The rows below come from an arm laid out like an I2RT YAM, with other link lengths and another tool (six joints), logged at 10 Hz.
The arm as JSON. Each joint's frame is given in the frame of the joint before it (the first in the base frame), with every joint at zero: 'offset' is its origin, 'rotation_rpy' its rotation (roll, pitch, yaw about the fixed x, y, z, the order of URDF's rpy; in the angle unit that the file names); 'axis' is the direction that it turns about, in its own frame. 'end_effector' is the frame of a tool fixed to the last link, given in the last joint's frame.
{
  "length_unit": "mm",
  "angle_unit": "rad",
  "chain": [
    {
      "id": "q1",
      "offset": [
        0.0,
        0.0,
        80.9
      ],
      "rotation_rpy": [
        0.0,
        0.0,
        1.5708
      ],
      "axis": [
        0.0,
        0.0,
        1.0
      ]
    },
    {
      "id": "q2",
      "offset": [
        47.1,
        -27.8,
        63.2
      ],
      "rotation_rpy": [
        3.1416,
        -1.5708,
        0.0
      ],
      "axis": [
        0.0,
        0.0,
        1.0
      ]
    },
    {
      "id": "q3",
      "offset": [
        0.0,
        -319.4,
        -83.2
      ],
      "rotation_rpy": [
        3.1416,
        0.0,
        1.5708
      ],
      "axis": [
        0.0,
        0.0,
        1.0
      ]
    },
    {
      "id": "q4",
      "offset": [
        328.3,
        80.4,
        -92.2
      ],
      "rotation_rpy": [
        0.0,
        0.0,
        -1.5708
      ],
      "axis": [
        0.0,
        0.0,
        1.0
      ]
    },
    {
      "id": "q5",
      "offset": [
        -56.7,
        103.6,
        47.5
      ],
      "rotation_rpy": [
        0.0,
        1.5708,
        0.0
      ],
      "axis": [
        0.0,
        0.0,
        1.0
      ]
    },
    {
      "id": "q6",
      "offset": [
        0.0,
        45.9,
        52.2
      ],
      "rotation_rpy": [
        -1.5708,
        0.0,
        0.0
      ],
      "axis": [
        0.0,
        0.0,
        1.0
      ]
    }
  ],
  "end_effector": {
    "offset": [
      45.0,
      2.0,
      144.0
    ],
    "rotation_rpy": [
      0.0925,
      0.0,
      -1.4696
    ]
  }
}
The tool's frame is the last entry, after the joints.
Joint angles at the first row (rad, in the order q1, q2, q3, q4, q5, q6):
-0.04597, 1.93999, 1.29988, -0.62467, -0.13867, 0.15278
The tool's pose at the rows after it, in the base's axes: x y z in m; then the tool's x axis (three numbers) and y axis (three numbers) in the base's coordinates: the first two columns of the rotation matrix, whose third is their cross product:
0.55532, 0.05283, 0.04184, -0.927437, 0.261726, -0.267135, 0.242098, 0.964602, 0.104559
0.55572, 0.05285, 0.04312, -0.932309, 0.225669, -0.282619, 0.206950, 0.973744, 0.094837
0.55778, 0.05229, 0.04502, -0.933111, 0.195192, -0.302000, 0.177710, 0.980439, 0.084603
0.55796, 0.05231, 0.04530, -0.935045, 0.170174, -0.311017, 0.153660, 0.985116, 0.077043
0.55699, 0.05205, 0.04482, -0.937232, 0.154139, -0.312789, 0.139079, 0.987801, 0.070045
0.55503, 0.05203, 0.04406, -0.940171, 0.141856, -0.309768, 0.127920, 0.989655, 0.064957
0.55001, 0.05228, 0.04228, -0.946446, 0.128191, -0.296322, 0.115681, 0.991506, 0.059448
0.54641, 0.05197, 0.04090, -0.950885, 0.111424, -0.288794, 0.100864, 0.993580, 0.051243
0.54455, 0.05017, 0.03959, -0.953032, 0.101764, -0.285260, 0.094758, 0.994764, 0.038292
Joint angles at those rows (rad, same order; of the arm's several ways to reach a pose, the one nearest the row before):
-0.04597, 1.93961, 1.29988, -0.62314, -0.13562, 0.12149
-0.04597, 1.93731, 1.29985, -0.61664, -0.13447, 0.08411
-0.04596, 1.93466, 1.29989, -0.60521, -0.13103, 0.05284
-0.04596, 1.93426, 1.29987, -0.60063, -0.13065, 0.02728
-0.04596, 1.93428, 1.29989, -0.60178, -0.12875, 0.01088
-0.04596, 1.93427, 1.29988, -0.60712, -0.12798, -0.00171
-0.04597, 1.93427, 1.29987, -0.62351, -0.12798, -0.01583
-0.04597, 1.93426, 1.29987, -0.63421, -0.12532, -0.03300
-0.04597, 1.93428, 1.29989, -0.63993, -0.11502, -0.04292

